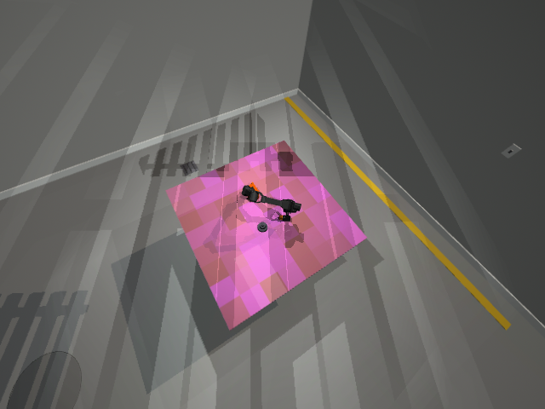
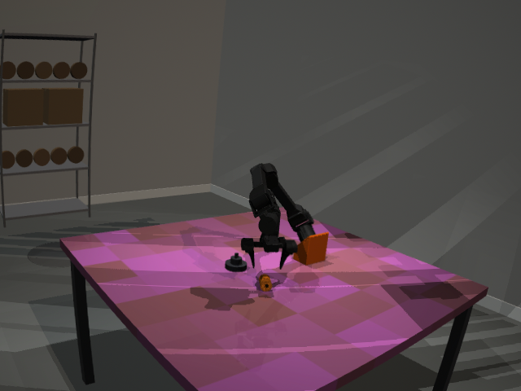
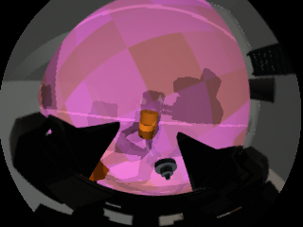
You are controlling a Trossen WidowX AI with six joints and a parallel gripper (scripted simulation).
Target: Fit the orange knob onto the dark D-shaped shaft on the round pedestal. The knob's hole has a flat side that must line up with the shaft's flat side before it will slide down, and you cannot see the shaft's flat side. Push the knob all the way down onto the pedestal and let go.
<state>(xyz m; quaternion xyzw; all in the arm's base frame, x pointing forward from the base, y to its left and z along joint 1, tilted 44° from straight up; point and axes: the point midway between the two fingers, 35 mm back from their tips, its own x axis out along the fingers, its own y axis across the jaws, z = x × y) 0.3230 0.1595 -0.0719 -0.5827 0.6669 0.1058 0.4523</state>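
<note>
My gripper tip is 60 mm above the orange knob, 10 mm to the left of it and 10 mm past it. Also, from my gripper tip: dark round pedestal 210 mm to the right, 50 mm below, 10 mm behind.
</note>
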